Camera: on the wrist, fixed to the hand. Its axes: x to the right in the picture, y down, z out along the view.
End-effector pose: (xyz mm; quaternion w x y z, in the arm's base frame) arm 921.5 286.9 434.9 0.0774 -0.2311 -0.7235 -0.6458
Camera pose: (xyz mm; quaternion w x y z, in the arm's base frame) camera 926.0 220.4 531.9 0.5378 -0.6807 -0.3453 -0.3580
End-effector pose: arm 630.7 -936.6 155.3 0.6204 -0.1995 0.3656 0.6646
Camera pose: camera 530.1 -977.3 109.7 0.0597 -0.1505 -0.4218 -0.8921
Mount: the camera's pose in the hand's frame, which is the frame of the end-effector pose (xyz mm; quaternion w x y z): 20.3 85.2 -78.6 0.6800 0.0356 0.0055 0.7323
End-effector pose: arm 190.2 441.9 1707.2 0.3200 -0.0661 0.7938 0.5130
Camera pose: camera 102.7 418.7 1782.4 0.1601 -0.5449 -0.6082 -0.5545
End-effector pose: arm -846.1 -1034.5 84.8 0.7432 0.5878 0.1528 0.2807
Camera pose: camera -894.0 -947.6 148.0 0.2781 0.5365 -0.3125 0.7329
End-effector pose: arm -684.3 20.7 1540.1 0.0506 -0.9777 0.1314 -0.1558
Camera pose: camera -711.2 -71.2 1608.5 0.1826 -0.5660 0.8001 -0.0789
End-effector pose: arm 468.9 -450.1 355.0 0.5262 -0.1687 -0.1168 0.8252
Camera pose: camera 421.9 -466.2 248.3 0.2398 0.1861 -0.0764 -0.9497
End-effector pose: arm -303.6 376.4 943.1 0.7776 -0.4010 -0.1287 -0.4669
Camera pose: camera -235.9 325.9 861.2 0.8857 -0.3367 0.1938 0.2543
